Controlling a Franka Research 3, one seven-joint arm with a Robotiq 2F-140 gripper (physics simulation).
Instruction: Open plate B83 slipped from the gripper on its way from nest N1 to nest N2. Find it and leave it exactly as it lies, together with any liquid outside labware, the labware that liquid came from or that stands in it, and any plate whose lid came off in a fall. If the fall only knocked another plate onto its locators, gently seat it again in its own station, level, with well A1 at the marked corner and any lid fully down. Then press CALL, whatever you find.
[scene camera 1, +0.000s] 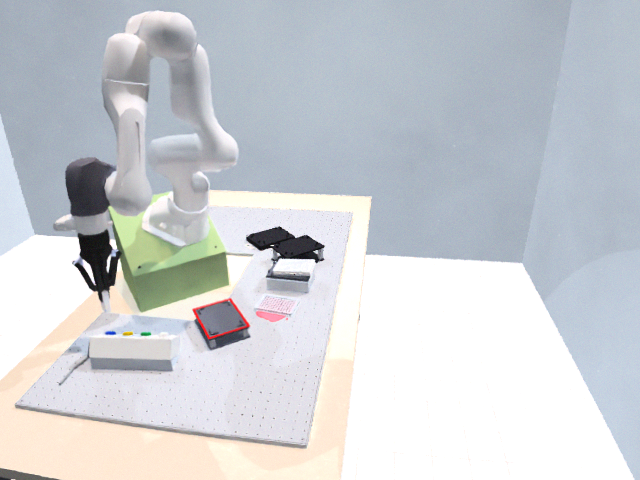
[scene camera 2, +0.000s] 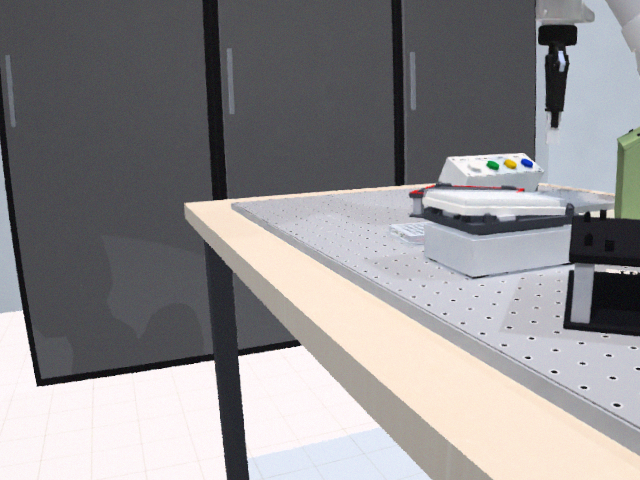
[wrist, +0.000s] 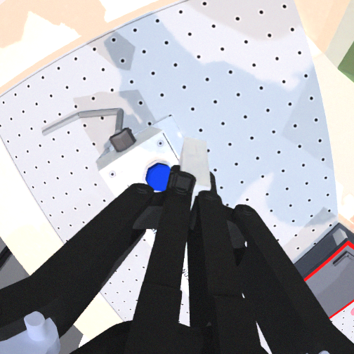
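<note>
A clear plate with pink wells (scene camera 1: 277, 303) (scene camera 2: 407, 232) lies on the perforated board, with a pink puddle (scene camera 1: 271, 315) at its edge. A white lidded plate (scene camera 1: 293, 266) (scene camera 2: 491, 200) sits on a grey station (scene camera 1: 289, 283) (scene camera 2: 496, 253); it looks tilted in scene camera 2. The button box (scene camera 1: 133, 347) (wrist: 132, 162) has blue (scene camera 1: 110, 333) (scene camera 2: 526, 162) (wrist: 159, 177), yellow (scene camera 1: 128, 333) (scene camera 2: 510, 163), green (scene camera 1: 145, 333) (scene camera 2: 492, 165) and white (scene camera 1: 164, 334) (scene camera 2: 474, 167) buttons; the CALL label is not readable. My gripper (scene camera 1: 105, 304) (scene camera 2: 553, 135) (wrist: 190, 155) is shut and empty, above and behind the box's blue-button end.
A black nest with a red rim (scene camera 1: 221, 319) stands between the box and the pink-welled plate. Black raised stands (scene camera 1: 298, 246) (scene camera 1: 269, 237) are behind the grey station. The green arm base (scene camera 1: 180, 281) stands at the left. A grey cable (scene camera 1: 77, 361) (wrist: 100, 113) leaves the box's side.
</note>
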